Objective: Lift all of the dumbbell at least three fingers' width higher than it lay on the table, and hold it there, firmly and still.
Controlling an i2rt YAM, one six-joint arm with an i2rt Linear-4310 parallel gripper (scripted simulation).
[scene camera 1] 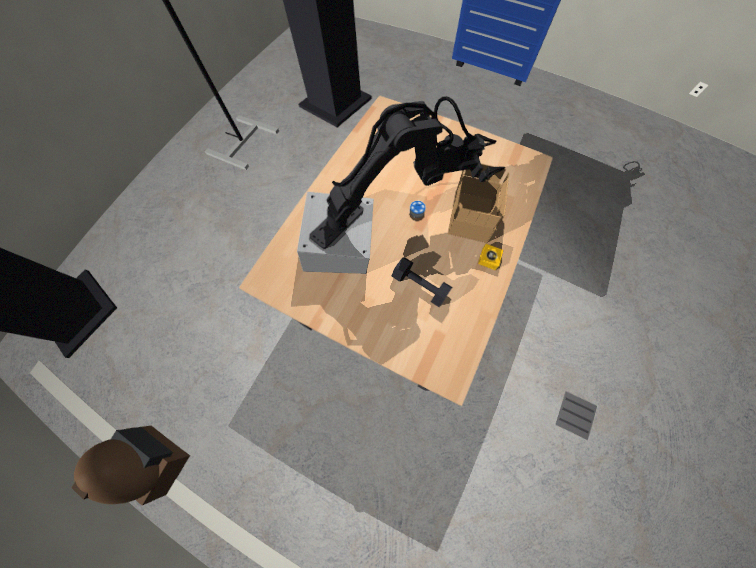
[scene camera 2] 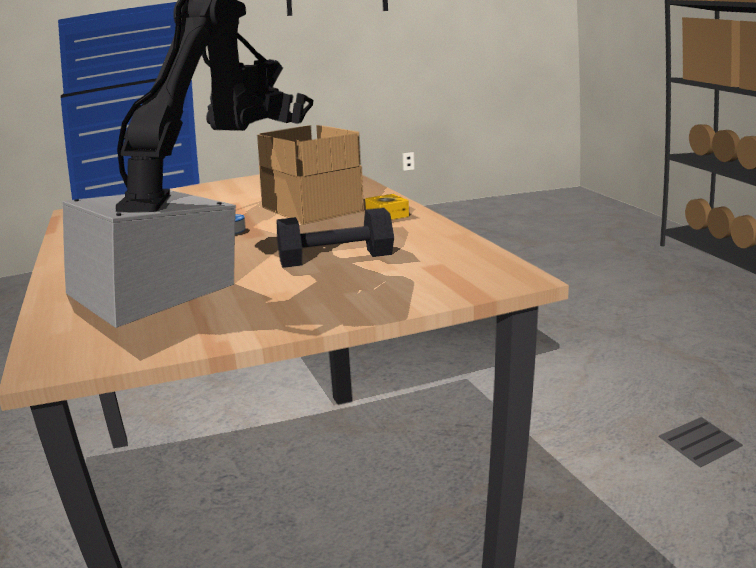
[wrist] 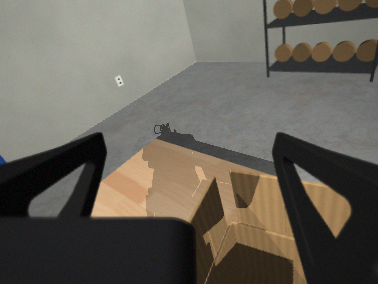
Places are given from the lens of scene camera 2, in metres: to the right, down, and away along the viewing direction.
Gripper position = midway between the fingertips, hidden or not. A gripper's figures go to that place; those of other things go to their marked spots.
my gripper (scene camera 2: pixel 295 98): -0.19, -0.43, 1.57
black dumbbell (scene camera 2: pixel 377 231): 0.00, -0.09, 1.22
